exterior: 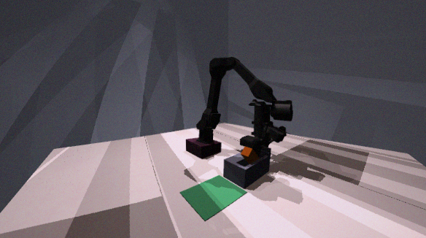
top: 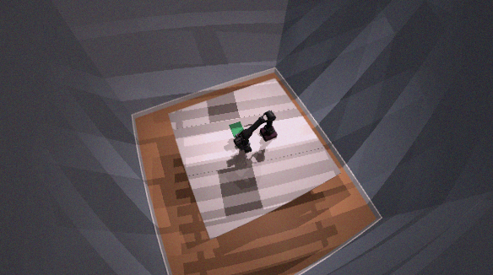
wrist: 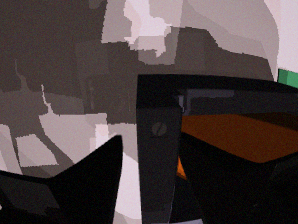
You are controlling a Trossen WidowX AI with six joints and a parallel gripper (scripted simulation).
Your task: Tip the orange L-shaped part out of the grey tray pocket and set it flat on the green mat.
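Now: gripper tip 5 cm to the left of the orange L-shaped part, 2 cm past it and 1 cm below it. Also, from my gripper tip: green mat 22 cm to the right, 6 cm behind, 5 cm below.
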